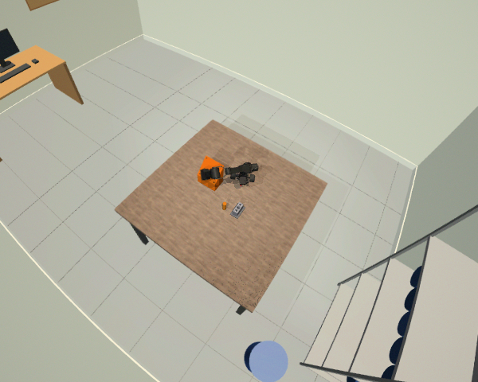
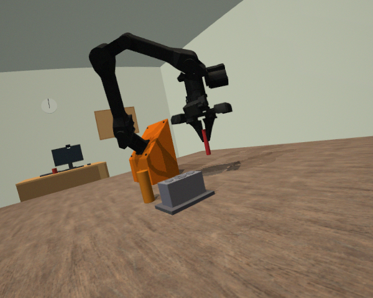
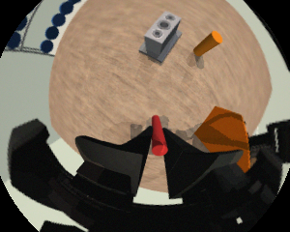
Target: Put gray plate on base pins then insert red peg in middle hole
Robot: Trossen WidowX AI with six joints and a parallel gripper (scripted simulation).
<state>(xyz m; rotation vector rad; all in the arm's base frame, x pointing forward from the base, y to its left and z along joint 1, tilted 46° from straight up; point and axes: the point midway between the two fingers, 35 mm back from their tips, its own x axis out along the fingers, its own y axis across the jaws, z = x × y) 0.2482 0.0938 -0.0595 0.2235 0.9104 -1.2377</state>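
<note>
My gripper tip is now 100 mm short of the gray plate, 170 mm to the left of it and 70 mm above it. Round my gripper tip: flat base 100 mm ahead, 170 mm to the right, 100 mm below; red peg right at my gripper tip; orange cylinder 220 mm to the right, 70 mm below.
</note>
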